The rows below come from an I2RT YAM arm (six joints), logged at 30 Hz.
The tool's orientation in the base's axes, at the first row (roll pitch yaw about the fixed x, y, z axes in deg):
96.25 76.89 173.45
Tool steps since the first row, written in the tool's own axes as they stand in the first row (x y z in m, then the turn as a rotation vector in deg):
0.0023 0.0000 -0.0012 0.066 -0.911 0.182
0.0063 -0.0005 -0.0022 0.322 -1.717 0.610
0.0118 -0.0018 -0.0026 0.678 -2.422 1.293
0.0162 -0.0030 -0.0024 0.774 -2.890 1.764
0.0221 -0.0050 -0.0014 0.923 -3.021 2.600
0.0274 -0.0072 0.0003 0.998 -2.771 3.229
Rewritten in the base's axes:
-0.0008 -0.0011 -0.0022 0.890 -0.020 -0.274
-0.0014 -0.0021 -0.0062 1.691 0.228 -0.716
-0.0015 -0.0026 -0.0118 2.430 0.749 -1.238
-0.0013 -0.0026 -0.0164 2.955 1.109 -1.449
-0.0005 -0.0019 -0.0226 3.229 1.900 -1.644
0.0007 -0.0006 -0.0283 3.112 2.570 -1.677

